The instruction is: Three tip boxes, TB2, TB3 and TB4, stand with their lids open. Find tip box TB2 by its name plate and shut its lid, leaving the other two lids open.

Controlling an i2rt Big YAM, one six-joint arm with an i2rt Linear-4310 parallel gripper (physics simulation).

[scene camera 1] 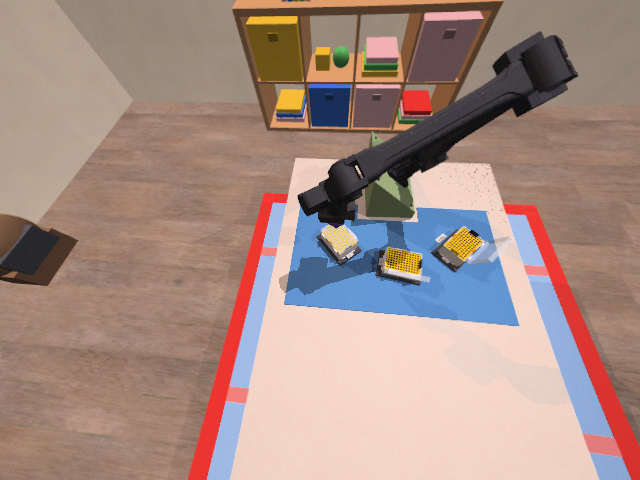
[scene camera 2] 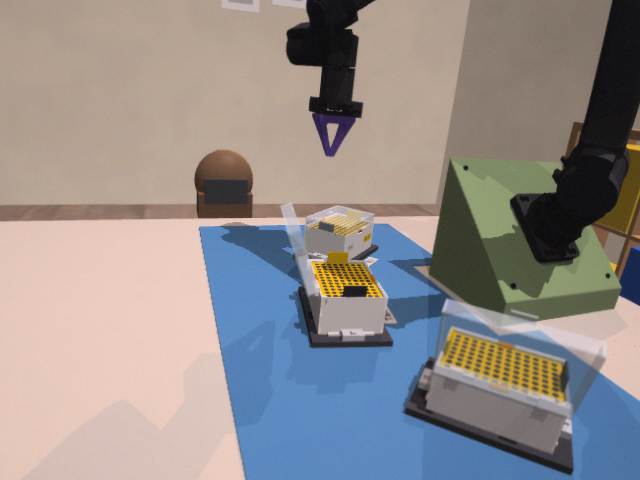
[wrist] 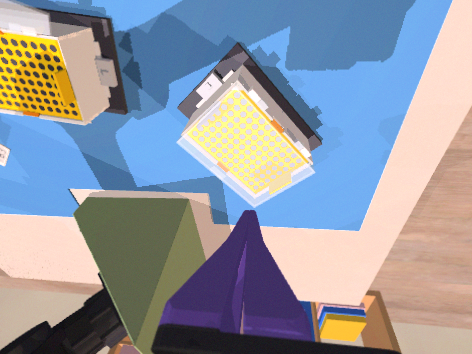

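Note:
A tip box at the left of the mat in scene camera 1 has its clear lid lying shut over the yellow rack. The middle tip box has its lid standing open. The tip box at the right in scene camera 1 also has its lid open. The name plates are too small to read, so I cannot tell which box is TB2. My gripper is shut and empty, with purple fingers pointing down, apart from and above the lidded box.
The boxes stand on a blue mat. A green wedge-shaped base carries the arm behind the mat. A shelf unit stands beyond the table, and a brown chair stands past its far end.

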